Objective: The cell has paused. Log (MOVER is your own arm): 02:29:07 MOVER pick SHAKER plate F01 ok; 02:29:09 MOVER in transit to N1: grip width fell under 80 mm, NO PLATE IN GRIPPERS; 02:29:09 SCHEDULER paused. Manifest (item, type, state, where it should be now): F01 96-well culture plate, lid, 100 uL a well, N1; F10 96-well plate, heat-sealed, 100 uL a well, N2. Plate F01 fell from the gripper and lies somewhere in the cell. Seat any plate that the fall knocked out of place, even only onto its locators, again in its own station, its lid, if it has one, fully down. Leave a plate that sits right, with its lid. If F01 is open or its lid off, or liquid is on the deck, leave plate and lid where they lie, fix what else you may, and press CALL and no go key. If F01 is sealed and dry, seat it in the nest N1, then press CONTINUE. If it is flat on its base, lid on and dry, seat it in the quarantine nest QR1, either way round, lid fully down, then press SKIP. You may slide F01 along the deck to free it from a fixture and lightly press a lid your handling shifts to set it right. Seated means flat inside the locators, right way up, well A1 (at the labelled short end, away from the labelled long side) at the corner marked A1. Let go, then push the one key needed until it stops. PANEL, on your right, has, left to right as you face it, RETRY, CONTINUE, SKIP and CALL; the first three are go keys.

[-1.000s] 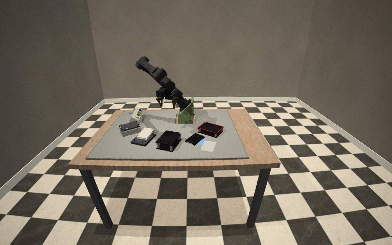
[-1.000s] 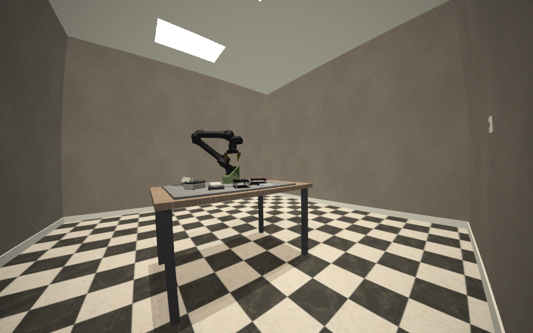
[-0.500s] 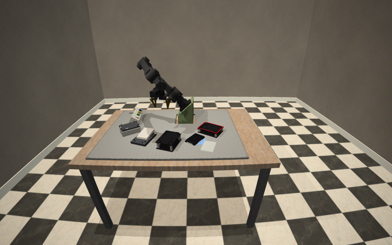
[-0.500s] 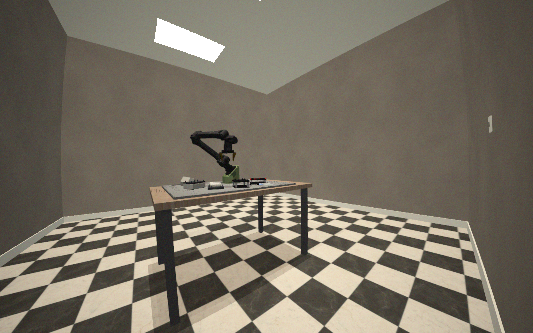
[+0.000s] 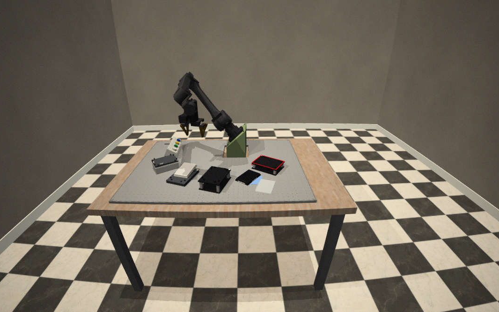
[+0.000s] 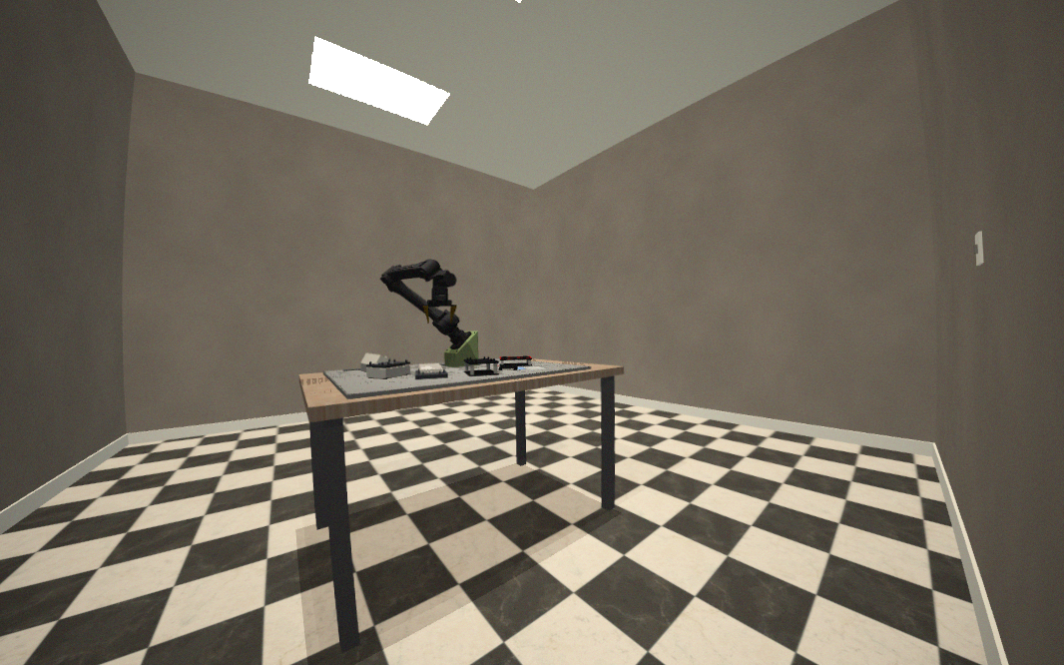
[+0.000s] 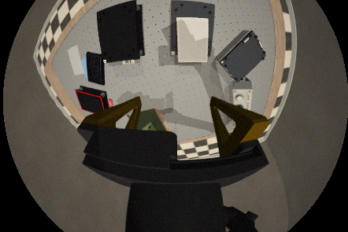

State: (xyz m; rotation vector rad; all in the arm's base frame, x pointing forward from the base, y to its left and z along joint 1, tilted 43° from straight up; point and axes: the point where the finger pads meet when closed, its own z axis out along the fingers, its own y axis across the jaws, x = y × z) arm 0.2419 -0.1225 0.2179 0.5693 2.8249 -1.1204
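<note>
Now: hand 20 cm above the white-topped plate, 7 cm to the left of it and 5 cm short of it. From my hand the other things lie so: pale blue wet patch: 34 cm to the left, 23 cm below, 11 cm ahead; black plate: 29 cm to the left, 22 cm below, 11 cm ahead; clear lid: 38 cm to the left, 22 cm below, 20 cm ahead.
</note>
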